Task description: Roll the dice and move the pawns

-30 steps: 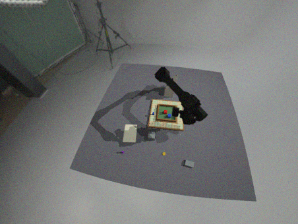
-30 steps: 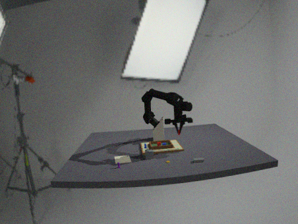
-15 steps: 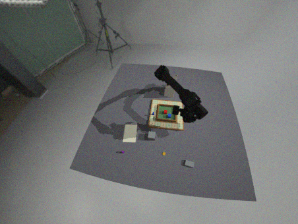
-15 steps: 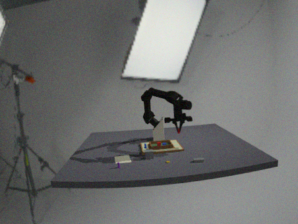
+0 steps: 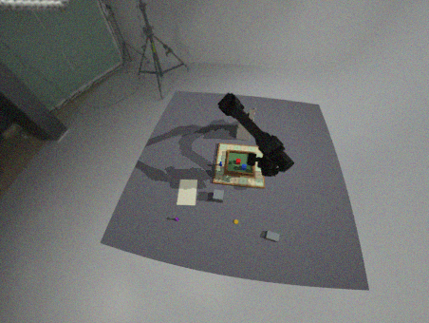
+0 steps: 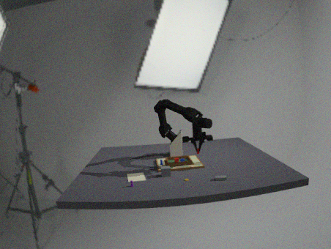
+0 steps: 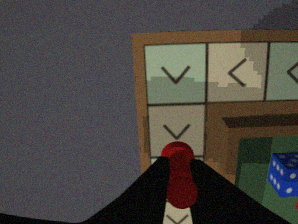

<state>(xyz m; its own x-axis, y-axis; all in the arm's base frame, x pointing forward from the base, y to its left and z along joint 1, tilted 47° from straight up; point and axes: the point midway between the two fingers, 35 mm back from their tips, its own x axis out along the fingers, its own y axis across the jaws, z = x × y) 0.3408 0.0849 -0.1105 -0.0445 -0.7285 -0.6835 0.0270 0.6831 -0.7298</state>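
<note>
Right now my gripper tip is 4 cm past the blue pawn, 23 cm to the left of it and 6 cm above it. From my gripper tip the other things lie so: small yellow piece 26 cm ahead, 9 cm to the right, 9 cm below; then white card 16 cm ahead, 38 cm to the right, 9 cm below; then red pawn 1 cm above.
</note>
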